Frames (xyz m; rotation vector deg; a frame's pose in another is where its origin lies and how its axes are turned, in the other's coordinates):
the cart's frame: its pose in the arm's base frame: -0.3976 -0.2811 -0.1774 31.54 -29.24 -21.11
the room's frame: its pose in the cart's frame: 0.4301 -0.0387 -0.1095 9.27 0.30 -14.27
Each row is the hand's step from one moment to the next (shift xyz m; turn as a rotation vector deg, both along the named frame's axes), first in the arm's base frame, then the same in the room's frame.
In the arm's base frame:
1: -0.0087 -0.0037 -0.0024 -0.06 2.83 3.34
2: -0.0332 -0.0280 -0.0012 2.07 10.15 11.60
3: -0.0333 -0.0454 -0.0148 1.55 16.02 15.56
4: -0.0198 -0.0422 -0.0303 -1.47 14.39 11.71
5: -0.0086 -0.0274 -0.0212 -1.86 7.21 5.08
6: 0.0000 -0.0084 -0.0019 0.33 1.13 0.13
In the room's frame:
1: -0.0047 -0.0066 0.0055 -1.20 4.16 0.67
2: -0.0076 -0.0271 0.0331 -2.67 15.30 0.84
3: 0.0007 -0.0476 0.0336 -6.02 21.55 0.60
4: 0.0060 -0.0534 0.0143 -7.99 16.79 0.79
5: 0.0068 -0.0345 0.0058 -5.00 7.48 0.56
6: 0.0049 -0.0063 0.0031 -0.44 0.85 -0.69

